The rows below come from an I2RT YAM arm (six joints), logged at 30 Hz.
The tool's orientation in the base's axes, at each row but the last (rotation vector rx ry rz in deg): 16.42, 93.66, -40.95; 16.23, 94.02, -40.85; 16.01, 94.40, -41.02; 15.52, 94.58, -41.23; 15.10, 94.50, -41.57; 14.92, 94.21, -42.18; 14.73, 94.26, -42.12; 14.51, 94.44, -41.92; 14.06, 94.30, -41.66; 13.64, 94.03, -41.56
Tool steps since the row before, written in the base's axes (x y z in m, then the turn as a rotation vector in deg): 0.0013, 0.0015, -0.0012, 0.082, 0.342, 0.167; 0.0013, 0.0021, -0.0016, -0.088, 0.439, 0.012; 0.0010, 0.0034, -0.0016, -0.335, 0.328, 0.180; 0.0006, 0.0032, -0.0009, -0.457, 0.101, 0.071; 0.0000, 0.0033, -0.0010, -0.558, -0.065, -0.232; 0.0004, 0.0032, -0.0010, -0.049, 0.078, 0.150; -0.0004, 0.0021, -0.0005, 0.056, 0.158, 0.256; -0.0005, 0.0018, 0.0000, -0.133, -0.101, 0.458; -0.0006, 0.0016, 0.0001, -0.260, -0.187, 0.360; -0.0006, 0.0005, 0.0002, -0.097, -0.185, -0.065
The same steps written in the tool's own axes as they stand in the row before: 0.0006, 0.0022, 0.0002, -0.247, 0.263, -0.145; 0.0008, 0.0028, -0.0001, -0.084, 0.289, -0.332; 0.0006, 0.0037, -0.0011, -0.168, 0.016, -0.473; 0.0000, 0.0031, -0.0014, 0.011, -0.195, -0.431; 0.0002, 0.0029, -0.0019, 0.358, -0.285, -0.400; 0.0001, 0.0030, -0.0015, -0.149, -0.015, -0.092; 0.0001, 0.0016, -0.0015, -0.292, 0.071, -0.060; -0.0003, 0.0011, -0.0015, -0.380, -0.297, -0.069; -0.0003, 0.0009, -0.0014, -0.239, -0.401, -0.118; -0.0002, 0.0000, -0.0008, 0.127, -0.175, 0.030
